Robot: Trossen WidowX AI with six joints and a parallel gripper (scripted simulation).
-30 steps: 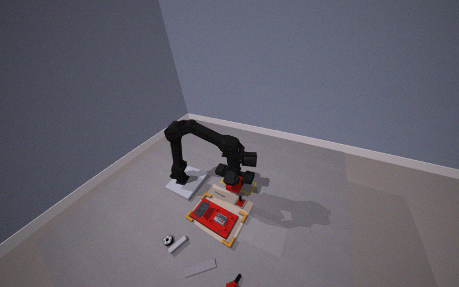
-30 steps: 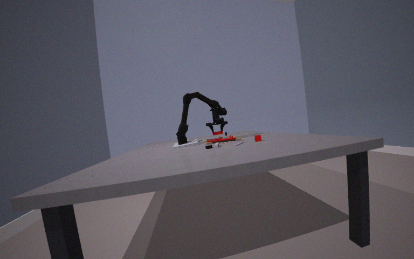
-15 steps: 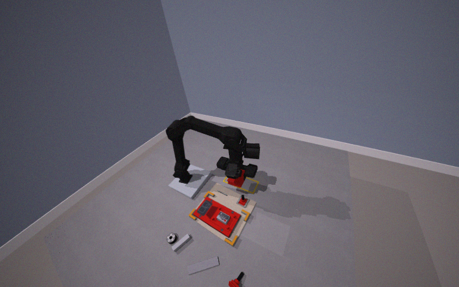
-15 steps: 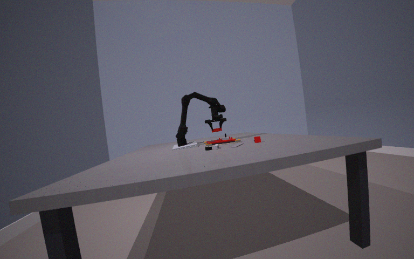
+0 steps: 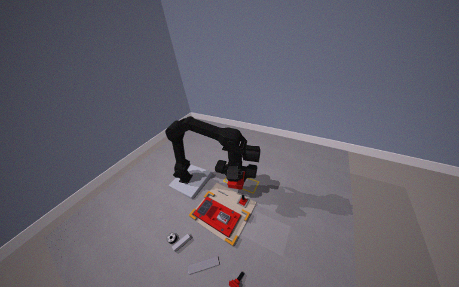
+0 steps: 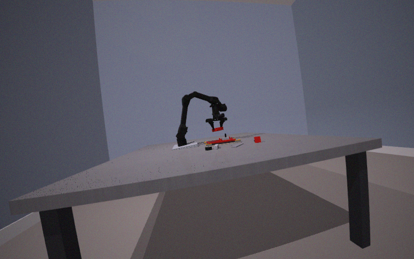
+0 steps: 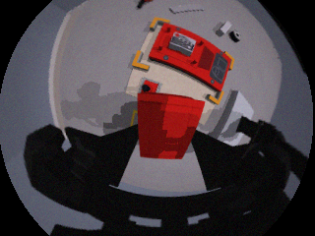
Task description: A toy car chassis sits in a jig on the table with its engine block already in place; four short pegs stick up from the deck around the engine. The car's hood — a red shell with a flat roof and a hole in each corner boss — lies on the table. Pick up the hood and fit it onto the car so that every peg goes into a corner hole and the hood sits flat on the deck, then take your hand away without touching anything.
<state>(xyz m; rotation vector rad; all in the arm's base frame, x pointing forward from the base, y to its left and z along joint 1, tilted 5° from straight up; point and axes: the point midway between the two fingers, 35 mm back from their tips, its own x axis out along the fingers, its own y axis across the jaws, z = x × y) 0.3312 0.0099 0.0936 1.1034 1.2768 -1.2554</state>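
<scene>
My gripper tip is now 160 mm to the left of the grey engine block, 80 mm above it and 20 mm past it. Round my gripper tip: wheel (310 mm to the right, 210 mm behind, 90 mm below); then red hood (10 mm above).
</scene>
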